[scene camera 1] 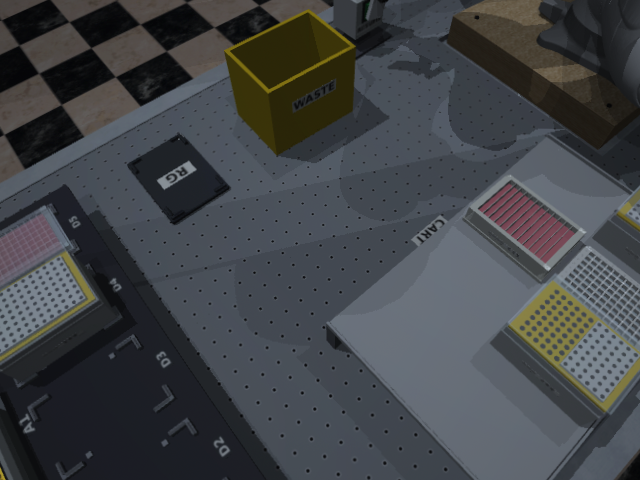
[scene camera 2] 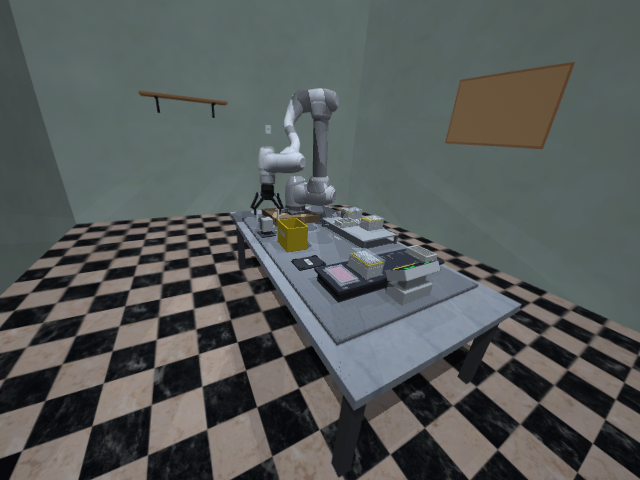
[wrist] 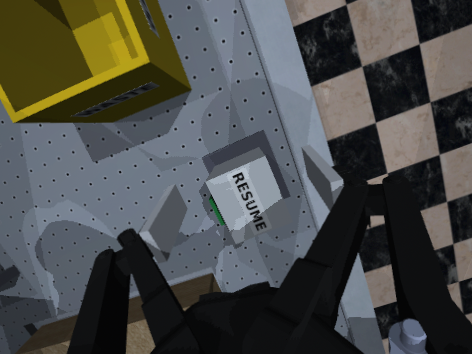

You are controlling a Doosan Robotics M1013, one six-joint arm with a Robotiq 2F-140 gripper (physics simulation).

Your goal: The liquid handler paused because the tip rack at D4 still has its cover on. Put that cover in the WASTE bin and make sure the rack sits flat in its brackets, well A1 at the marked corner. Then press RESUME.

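Places are measured from the arm's base along level axes (x ahead, y left, z up), in metres.
Pixels of known places: gripper, between the fingertips: (scene camera 2: pixel 267 220) (wrist: pixel 240 180); arm's base, origin of its link: (scene camera 1: pixel 600 44) (scene camera 2: pixel 295 211).
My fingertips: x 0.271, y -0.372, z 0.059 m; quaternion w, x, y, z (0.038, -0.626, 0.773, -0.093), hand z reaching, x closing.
Note:
Ahead of a thing's pixels: the offset from my fingertips to its top centre. "pt": to the spot under its first point.
My gripper (scene camera 2: pixel 267 209) (wrist: pixel 240 180) is open and empty, pointing down. In the wrist view its fingers appear on either side of the white RESUME box @(0.021 m back, 0.002 m left, 0.008 m up) (scene camera 1: pixel 350 16) (scene camera 2: pixel 266 224) (wrist: pixel 267 175), with the green face towards the left finger. The yellow WASTE bin @(0.202 m ahead, 0.052 m left, 0.039 m up) (scene camera 1: pixel 253 111) (scene camera 2: pixel 292 241) (wrist: pixel 169 75) stands near it. Lighter patches show inside the bin in the wrist view; I cannot tell whether they are the cover. The D4 tip rack (scene camera 1: pixel 41 304) (scene camera 2: pixel 366 267) looks upright, with no separate cover discernible on it. Its bracket seating and well A1 are unclear.
A black RG plate @(0.429 m ahead, 0.010 m left, 0.082 m down) (scene camera 1: pixel 191 196) (scene camera 2: pixel 299 264) lies between bin and deck. A pink plate @(0.674 m ahead, 0.003 m right, 0.022 m down) (scene camera 1: pixel 28 245) (scene camera 2: pixel 340 274) sits at D5. The raised CART shelf @(pt 0.420 m ahead, 0.430 m left, 0.036 m down) (scene camera 1: pixel 392 330) (scene camera 2: pixel 374 235) holds racks. The wooden arm base (scene camera 1: pixel 537 77) (wrist: pixel 200 287) is near the gripper.

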